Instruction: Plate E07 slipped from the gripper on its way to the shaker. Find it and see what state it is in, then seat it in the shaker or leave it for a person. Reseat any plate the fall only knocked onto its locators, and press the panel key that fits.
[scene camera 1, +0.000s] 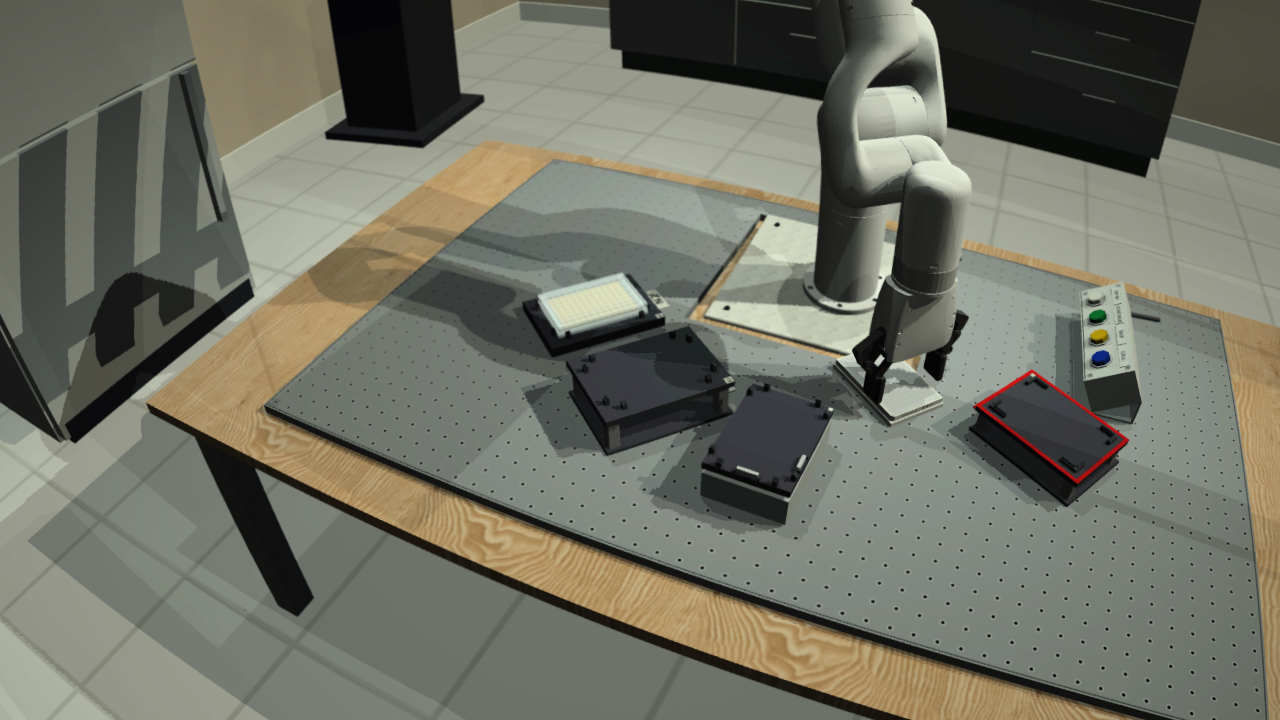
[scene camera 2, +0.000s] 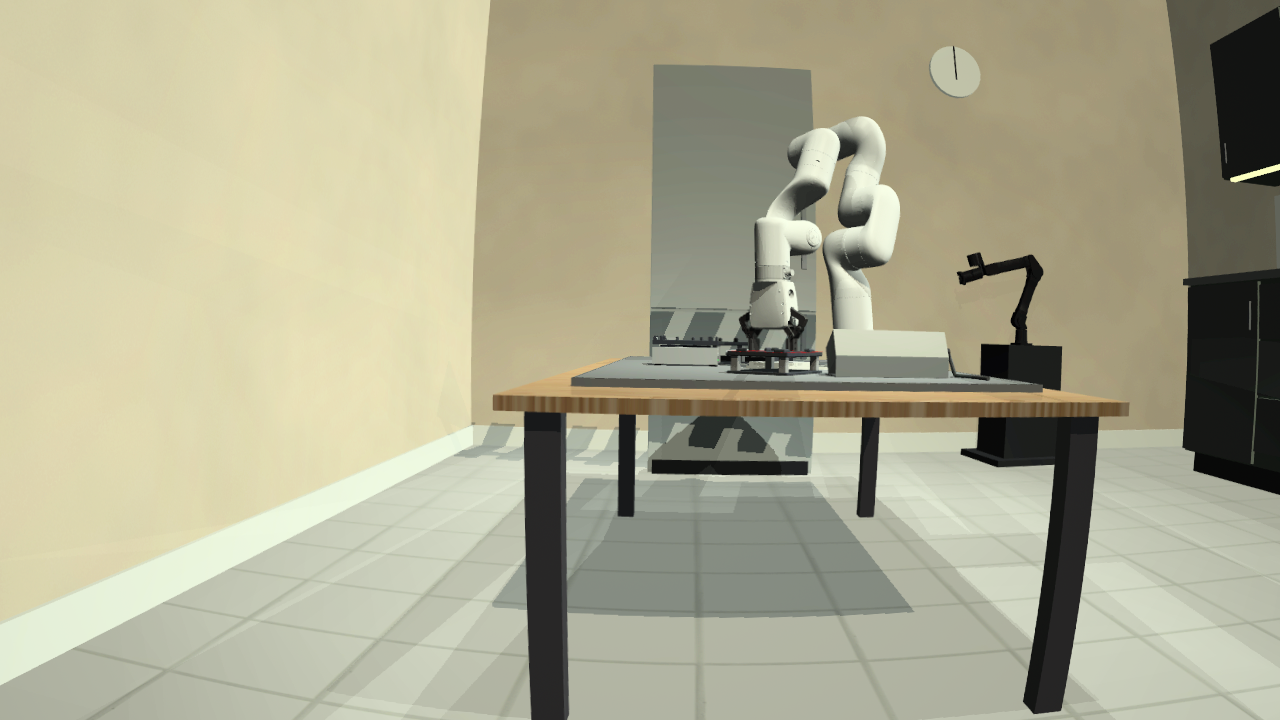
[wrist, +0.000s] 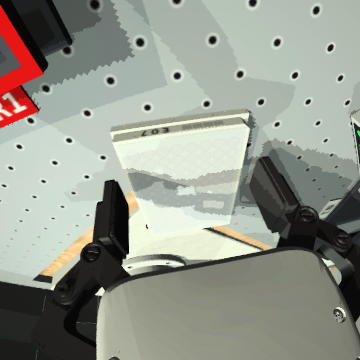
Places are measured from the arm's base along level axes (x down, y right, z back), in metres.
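Pixels of known places: gripper, fingertip midpoint: (scene camera 1: 902, 385) (wrist: 188, 181); arm's base, link origin: (scene camera 1: 845, 287) (wrist: 147, 270).
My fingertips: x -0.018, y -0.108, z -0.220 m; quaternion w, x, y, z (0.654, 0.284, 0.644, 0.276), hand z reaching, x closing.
Note:
Ahead of a thing's pixels: the offset from my fingertips to its top centre. "pt": to the spot under its first point.
Plate E07 {dx +0.009, dy +0.019, dz +0.021 m} (scene camera 1: 910, 400) (wrist: 187, 160) lies flat, label side outward, on the perforated board in front of the arm's base. Its clear top shows no break that I can make out. My gripper (scene camera 1: 904, 379) (scene camera 2: 773, 345) (wrist: 188, 181) is open above it, one finger towards each side, holding nothing. A grey box unit {pt dx -0.032, dy +0.136, dz -0.168 m} (scene camera 1: 768, 432) (scene camera 2: 685, 355) has a black top with corner locators and white clips; its name is unreadable. A yellowish well plate {dx -0.008, dy +0.428, dz +0.037 m} (scene camera 1: 592, 304) is on a low black nest {dx -0.001, dy +0.428, dz +0.037 m} (scene camera 1: 595, 341); whether it rests on the locators is unclear. The key panel {dx -0.061, dy -0.285, dz +0.163 m} (scene camera 1: 1112, 380) (scene camera 2: 887, 354) has white, green, yellow and blue keys.
A red-rimmed stand (scene camera 1: 1051, 425) (wrist: 37, 72) is between E07 and the panel, with a partly visible red label ending in R1 in the wrist view. A raised black stand (scene camera 1: 650, 373) with corner locators is between the low nest and the grey unit. A cable lies behind the panel.

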